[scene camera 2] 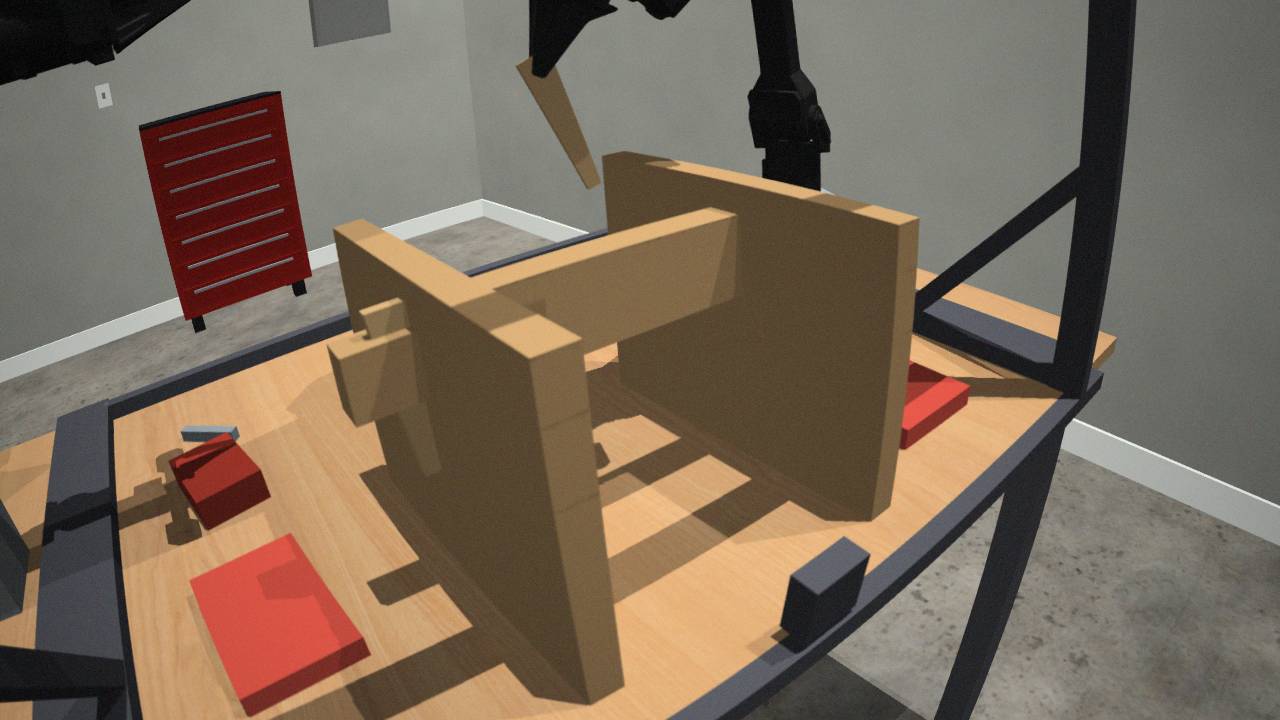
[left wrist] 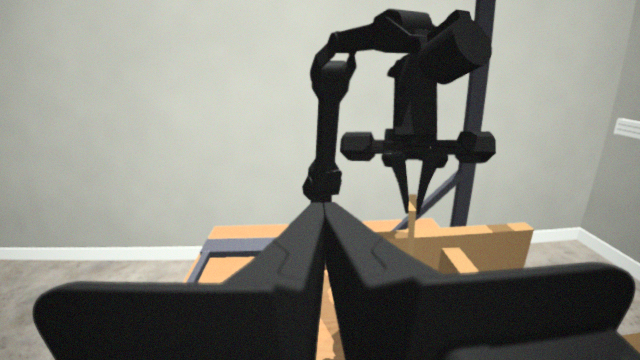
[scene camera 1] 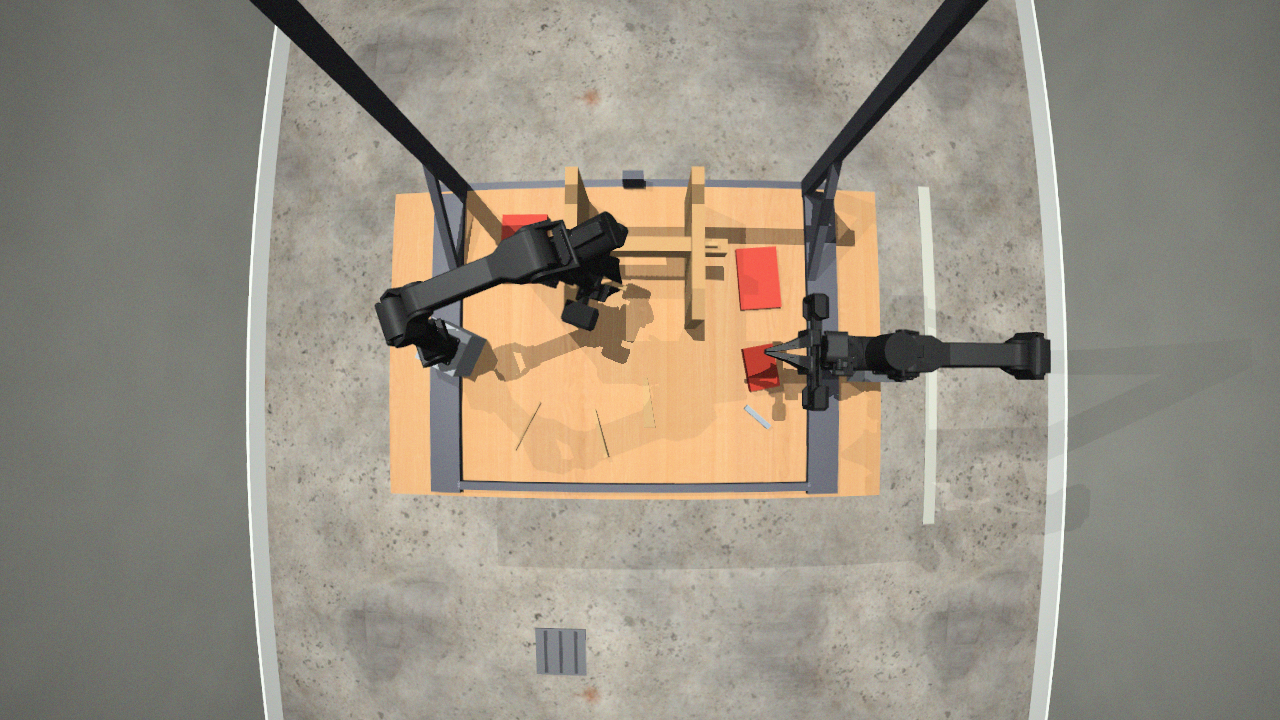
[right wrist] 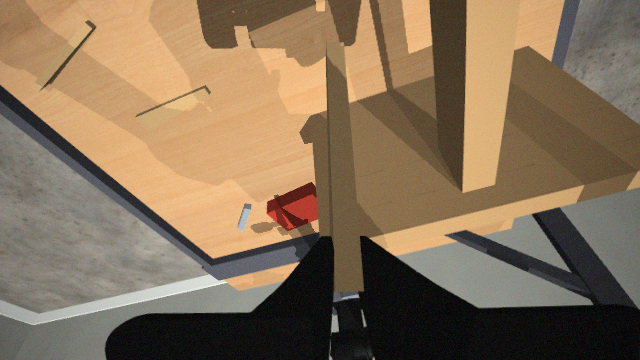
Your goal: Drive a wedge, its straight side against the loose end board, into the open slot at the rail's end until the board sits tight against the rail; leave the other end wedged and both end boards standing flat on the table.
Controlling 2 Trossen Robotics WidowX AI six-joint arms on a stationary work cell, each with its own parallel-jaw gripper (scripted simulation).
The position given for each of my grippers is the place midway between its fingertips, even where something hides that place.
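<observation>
You'd see my left gripper (scene camera 1: 764, 351) here, and my left gripper is visible in the left wrist view (left wrist: 323, 214) too. There's also my right gripper (scene camera 2: 536, 76). My right gripper can be found in scene camera 1 (scene camera 1: 619, 286) as well, plus in the left wrist view (left wrist: 412, 213) and in the right wrist view (right wrist: 342, 246). Then there's an end board (scene camera 2: 516, 501), and also an end board (scene camera 2: 806, 371).
</observation>
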